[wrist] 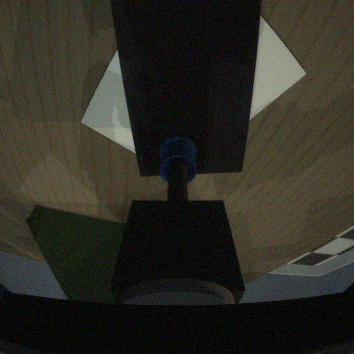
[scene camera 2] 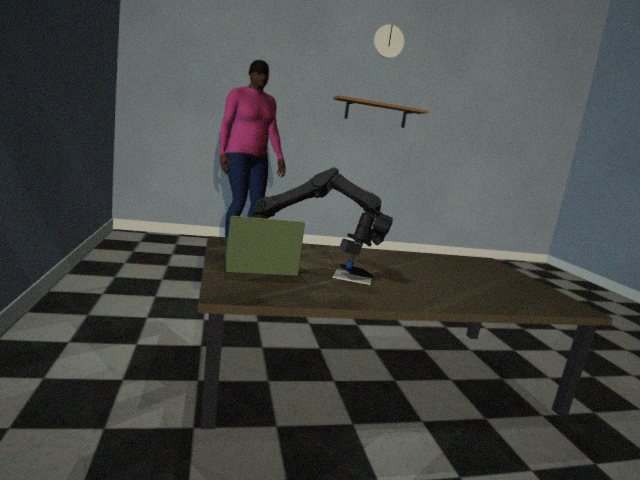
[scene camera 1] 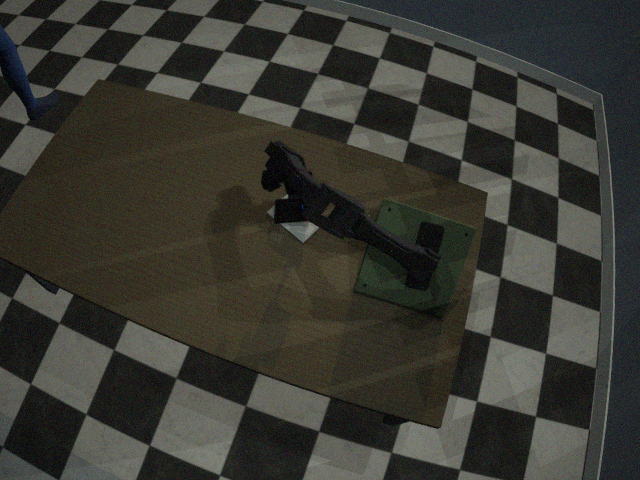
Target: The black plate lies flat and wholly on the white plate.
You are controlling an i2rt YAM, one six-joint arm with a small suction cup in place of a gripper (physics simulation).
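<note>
The suction cup [wrist: 177,145] holds a black plate [wrist: 192,75], and nothing else touches it. A white plate [wrist: 276,69] rests on the table.
</note>
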